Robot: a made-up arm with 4 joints. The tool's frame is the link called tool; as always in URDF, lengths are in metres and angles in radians. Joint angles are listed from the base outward.
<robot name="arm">
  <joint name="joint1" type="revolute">
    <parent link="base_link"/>
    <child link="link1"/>
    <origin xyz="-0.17 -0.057 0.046"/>
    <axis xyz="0 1 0"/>
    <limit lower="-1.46" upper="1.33"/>
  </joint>
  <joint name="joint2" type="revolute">
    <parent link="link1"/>
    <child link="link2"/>
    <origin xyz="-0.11 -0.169 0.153"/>
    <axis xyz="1 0 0"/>
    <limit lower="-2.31" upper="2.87"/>
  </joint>
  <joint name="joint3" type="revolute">
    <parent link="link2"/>
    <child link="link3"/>
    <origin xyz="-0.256 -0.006 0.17"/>
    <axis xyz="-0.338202 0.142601 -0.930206"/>
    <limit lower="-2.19" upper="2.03"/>
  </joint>
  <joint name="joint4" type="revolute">
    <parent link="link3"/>
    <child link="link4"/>
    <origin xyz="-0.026 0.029 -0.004"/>
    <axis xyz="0 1 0"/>
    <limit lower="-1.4" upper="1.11"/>
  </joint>
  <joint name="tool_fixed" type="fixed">
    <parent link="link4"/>
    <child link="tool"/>
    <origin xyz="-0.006 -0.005 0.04" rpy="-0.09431 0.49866 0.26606"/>
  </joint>
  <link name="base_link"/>
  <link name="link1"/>
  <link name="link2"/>
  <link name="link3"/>
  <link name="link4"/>
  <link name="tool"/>
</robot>
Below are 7 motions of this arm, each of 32 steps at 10 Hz.
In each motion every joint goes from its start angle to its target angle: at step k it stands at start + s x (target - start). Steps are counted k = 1, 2, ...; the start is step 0. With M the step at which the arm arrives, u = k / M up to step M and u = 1 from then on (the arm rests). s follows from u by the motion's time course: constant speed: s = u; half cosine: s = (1 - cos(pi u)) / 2; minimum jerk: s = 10 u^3 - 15 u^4 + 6 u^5.
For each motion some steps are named. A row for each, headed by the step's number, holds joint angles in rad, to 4 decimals.
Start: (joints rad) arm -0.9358 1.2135 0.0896 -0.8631
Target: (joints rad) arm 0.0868 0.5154 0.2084 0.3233
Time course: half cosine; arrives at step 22
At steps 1, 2, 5, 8, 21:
1: -0.9306 1.2099 0.0902 -0.8571
2: -0.9151 1.1994 0.0920 -0.8391
5: -0.8109 1.1282 0.1041 -0.7182
8: -0.6369 1.0095 0.1243 -0.5163
21: 0.0816 0.5190 0.2078 0.3173

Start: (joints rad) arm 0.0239 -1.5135 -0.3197 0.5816
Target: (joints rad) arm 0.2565 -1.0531 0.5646 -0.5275
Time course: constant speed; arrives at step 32
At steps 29, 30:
29: 0.2347 -1.0963 0.4817 -0.4235
30: 0.2420 -1.0819 0.5093 -0.4582

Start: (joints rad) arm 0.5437 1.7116 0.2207 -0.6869
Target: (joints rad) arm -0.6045 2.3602 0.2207 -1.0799
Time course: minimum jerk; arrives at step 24
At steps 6, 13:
6: 0.4248 1.7787 0.2207 -0.7276
13: -0.1197 2.0863 0.2207 -0.9140

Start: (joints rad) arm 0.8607 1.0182 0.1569 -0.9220
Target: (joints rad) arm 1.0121 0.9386 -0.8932 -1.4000
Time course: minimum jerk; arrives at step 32
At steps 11, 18, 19, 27, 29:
11: 0.8948 1.0002 -0.0799 -1.0298
18: 0.9540 0.9692 -0.4899 -1.2164
19: 0.9624 0.9647 -0.5485 -1.2431
27: 1.0076 0.9410 -0.8619 -1.3858
29: 1.0110 0.9392 -0.8857 -1.3966

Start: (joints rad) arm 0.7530 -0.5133 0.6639 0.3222
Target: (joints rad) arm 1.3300 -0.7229 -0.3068 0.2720
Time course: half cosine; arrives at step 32
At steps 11, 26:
11: 0.9055 -0.5687 0.4073 0.3089
26: 1.2814 -0.7052 -0.2250 0.2762

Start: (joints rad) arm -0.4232 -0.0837 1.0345 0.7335
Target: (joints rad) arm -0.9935 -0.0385 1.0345 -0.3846
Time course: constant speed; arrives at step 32
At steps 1, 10, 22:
1: -0.4410 -0.0823 1.0345 0.6986
10: -0.6014 -0.0696 1.0345 0.3841
22: -0.8153 -0.0526 1.0345 -0.0352

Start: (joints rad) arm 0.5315 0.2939 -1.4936 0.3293
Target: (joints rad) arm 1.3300 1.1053 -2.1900 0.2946
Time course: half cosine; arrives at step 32
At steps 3, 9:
3: 0.5487 0.3114 -1.5086 0.3286
9: 0.6775 0.4422 -1.6209 0.3230

